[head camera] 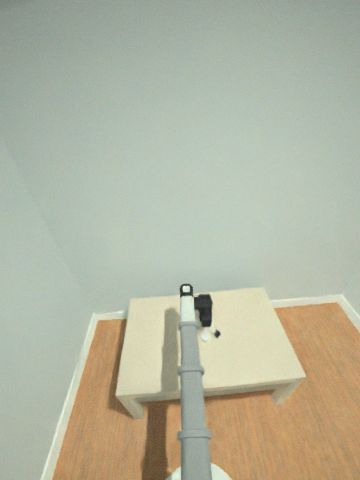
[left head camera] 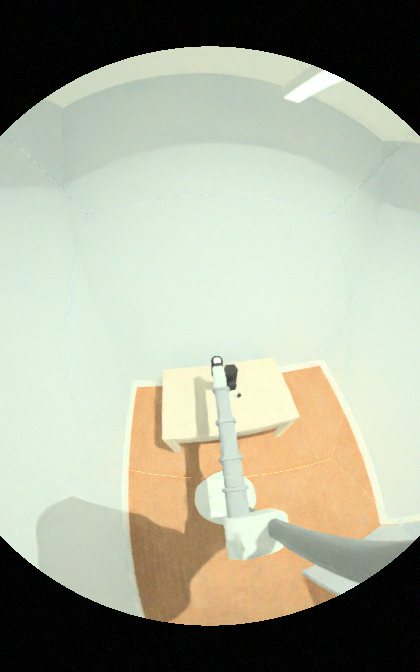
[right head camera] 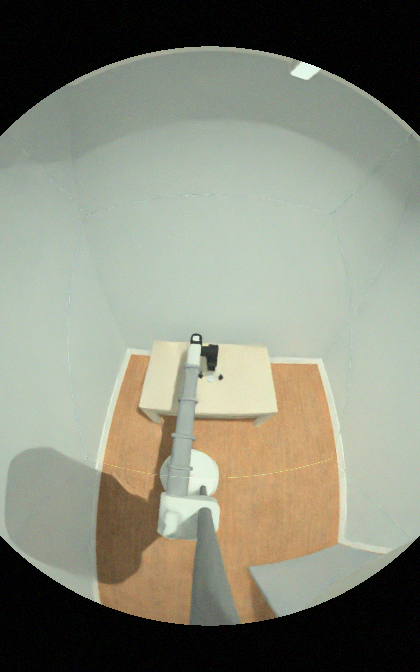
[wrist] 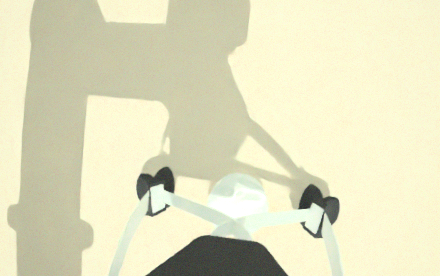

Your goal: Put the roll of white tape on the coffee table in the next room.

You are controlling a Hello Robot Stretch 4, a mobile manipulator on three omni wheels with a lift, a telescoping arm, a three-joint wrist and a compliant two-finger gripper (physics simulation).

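Places are measured from the robot's base along level axes (x up, y left, z back), in centimetres.
Where they show: gripper, fingertip midpoint: [head camera: 204, 336] [wrist: 236, 192].
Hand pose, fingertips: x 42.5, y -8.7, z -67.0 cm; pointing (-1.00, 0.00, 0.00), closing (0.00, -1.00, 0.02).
Note:
After its pixels a point has its place.
The white tape roll [head camera: 205, 337] {x 44.7, y -8.8, z -65.2 cm} [right head camera: 211, 379] [wrist: 239, 192] {x 44.7, y -9.0, z -67.6 cm} is on the pale coffee table [head camera: 260, 340] {x 42.3, y -38.4, z -63.0 cm} [left head camera: 270, 395] [right head camera: 250, 390] [wrist: 380, 125] {x 42.2, y -21.1, z -74.3 cm}. In the wrist view it lies between the two dark fingertips, with a gap on each side, partly hidden by the finger straps. My gripper [right head camera: 210, 376] [wrist: 236, 192] {x 42.5, y -8.7, z -67.0 cm} is open around the roll, low over the table top. In the head view one fingertip shows to the right of the roll; the other is hidden by the arm.
The telescoping arm [head camera: 191, 400] {x 84.3, y 0.2, z -27.1 cm} [left head camera: 227, 435] [right head camera: 184, 420] reaches over the table's front edge. Walls stand behind the table and at both sides. A grey flat surface [right head camera: 300, 580] shows at the lower right of the right head view.

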